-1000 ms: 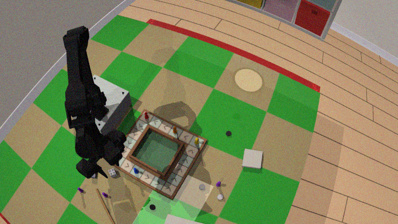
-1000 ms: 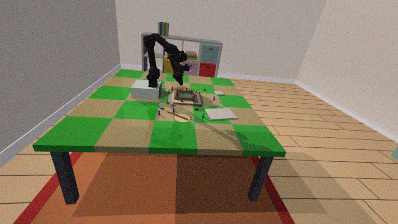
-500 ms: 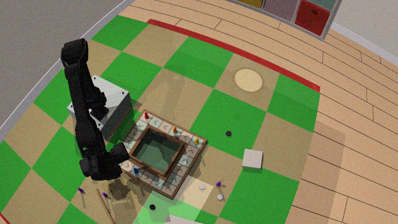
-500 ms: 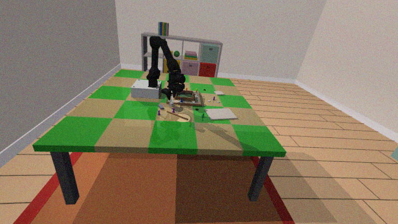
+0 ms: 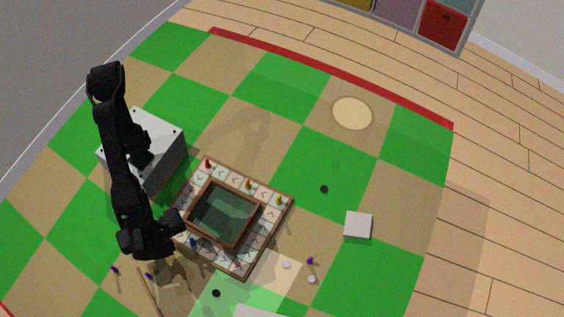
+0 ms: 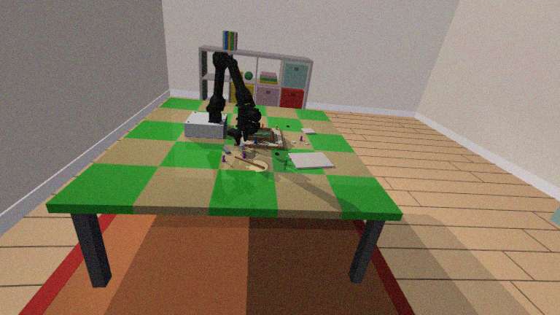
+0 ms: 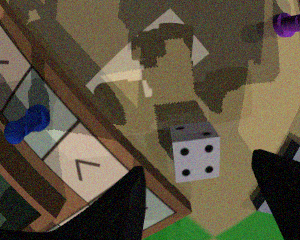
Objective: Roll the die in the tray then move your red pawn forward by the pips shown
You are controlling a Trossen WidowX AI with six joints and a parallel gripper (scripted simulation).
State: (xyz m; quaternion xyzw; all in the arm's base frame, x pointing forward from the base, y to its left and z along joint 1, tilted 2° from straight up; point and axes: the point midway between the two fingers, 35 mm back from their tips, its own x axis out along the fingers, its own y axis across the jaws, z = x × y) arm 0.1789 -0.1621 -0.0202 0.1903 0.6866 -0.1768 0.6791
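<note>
Right now the white die is 2 cm below my gripper tip. Also, from my gripper tip: grey block 8 cm behind, 4 cm to the right, 3 cm below; then blue pawn 7 cm ahead, 6 cm to the left, 1 cm below; then wooden stick 14 cm to the right, 5 cm ahead, 3 cm below.
</note>
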